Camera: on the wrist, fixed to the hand. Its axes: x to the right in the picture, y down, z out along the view.
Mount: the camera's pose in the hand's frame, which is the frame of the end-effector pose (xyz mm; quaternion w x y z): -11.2 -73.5 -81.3 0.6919 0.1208 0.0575 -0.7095
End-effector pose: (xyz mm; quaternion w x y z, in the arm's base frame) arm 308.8 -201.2 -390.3 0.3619 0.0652 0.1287 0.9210
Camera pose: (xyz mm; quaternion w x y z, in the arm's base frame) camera 347.4 -172.5 -489.4 0.8886 -0.0554 0.2674 0.3687
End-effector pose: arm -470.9 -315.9 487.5 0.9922 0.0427 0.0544 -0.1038
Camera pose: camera -505.3 -377.5 402.9 0.6046 0.1168 0.1124 -0.7799
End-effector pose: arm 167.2 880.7 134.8 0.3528 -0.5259 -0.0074 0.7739
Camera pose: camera 275.6 900.5 135.7 0.8571 -0.3605 -0.2645 0.2558
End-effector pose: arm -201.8 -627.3 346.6 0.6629 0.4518 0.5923 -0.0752
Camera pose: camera -310.0 -618.9 327.6 0.3167 -0.0232 0.7594 -0.5679
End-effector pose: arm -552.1 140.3 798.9 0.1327 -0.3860 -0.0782 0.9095
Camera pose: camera -472.6 210.2 768.4 0.7883 -0.2479 -0.2105 0.5224
